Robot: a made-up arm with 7 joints. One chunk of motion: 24 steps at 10 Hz.
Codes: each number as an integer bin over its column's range. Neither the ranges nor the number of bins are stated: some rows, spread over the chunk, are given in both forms.
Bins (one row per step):
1: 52 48 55 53 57 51 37
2: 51 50 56 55 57 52 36
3: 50 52 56 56 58 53 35
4: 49 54 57 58 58 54 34
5: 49 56 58 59 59 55 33
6: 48 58 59 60 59 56 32
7: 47 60 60 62 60 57 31
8: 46 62 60 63 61 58 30
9: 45 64 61 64 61 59 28
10: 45 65 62 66 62 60 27
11: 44 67 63 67 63 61 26
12: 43 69 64 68 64 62 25
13: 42 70 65 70 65 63 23
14: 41 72 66 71 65 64 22
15: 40 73 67 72 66 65 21
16: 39 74 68 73 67 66 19
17: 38 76 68 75 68 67 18
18: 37 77 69 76 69 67 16
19: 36 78 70 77 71 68 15
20: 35 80 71 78 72 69 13
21: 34 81 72 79 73 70 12
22: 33 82 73 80 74 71 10
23: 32 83 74 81 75 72 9
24: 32 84 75 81 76 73 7
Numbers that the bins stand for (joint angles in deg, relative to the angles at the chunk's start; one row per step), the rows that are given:
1: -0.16 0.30 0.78 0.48 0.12 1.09 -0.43
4: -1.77 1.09 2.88 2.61 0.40 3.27 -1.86
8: -3.37 2.14 6.03 4.73 1.25 6.18 -3.76
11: -4.44 2.80 9.18 6.42 1.82 8.36 -5.66
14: -6.05 3.45 12.33 8.12 2.38 10.55 -7.56
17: -7.66 3.98 14.43 9.82 3.23 12.73 -9.45
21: -9.80 4.64 18.64 11.52 4.65 14.91 -12.30
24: -10.87 5.03 21.79 12.36 5.49 17.09 -14.68
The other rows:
2: -0.70 0.57 1.83 1.33 0.12 1.82 -0.91
3: -1.23 0.83 1.83 1.76 0.40 2.55 -1.38
5: -1.77 1.35 3.93 3.03 0.69 4.00 -2.33
6: -2.30 1.62 4.98 3.45 0.69 4.73 -2.81
7: -2.84 1.88 6.03 4.30 0.97 5.45 -3.28
9: -3.91 2.40 7.08 5.15 1.25 6.91 -4.71
10: -3.91 2.54 8.13 6.00 1.54 7.64 -5.18
12: -4.98 3.06 10.23 6.85 2.10 9.09 -6.13
13: -5.52 3.19 11.28 7.70 2.38 9.82 -7.08
15: -6.59 3.59 13.38 8.55 2.67 11.27 -8.03
16: -7.12 3.72 14.43 8.97 2.95 12.00 -8.98
18: -8.19 4.11 15.48 10.24 3.52 12.73 -10.40
19: -8.73 4.24 16.54 10.67 4.08 13.45 -10.88
20: -9.26 4.51 17.59 11.09 4.36 14.18 -11.83
22: -10.33 4.77 19.69 11.94 4.93 15.64 -13.25
23: -10.87 4.90 20.74 12.36 5.21 16.36 -13.73

